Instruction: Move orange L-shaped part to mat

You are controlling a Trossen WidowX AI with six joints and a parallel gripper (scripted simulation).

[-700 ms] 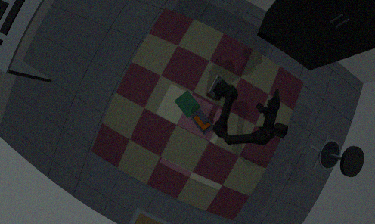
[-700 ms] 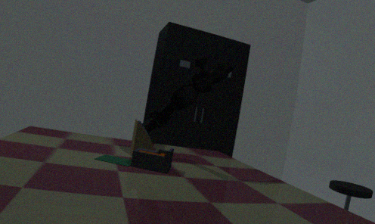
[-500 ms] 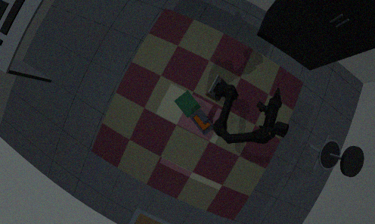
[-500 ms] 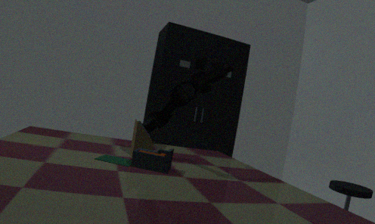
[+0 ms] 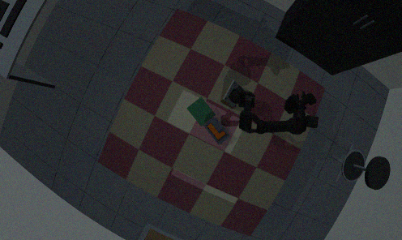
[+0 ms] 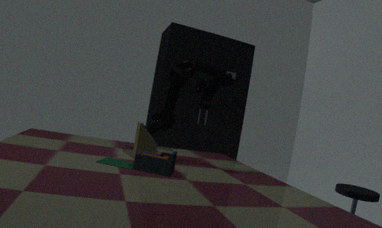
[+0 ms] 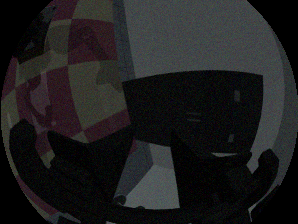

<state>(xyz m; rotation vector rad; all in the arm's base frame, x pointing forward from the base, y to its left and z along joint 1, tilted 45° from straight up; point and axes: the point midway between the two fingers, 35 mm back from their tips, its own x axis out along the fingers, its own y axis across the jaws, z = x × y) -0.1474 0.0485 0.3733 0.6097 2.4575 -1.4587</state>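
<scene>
Right now my gripper tip is 42 cm short of the orange L-shaped part, 29 cm above it and 25 cm to the left of it. Round my gripper tip: green mat 41 cm to the right, 37 cm ahead, 35 cm below.
</scene>
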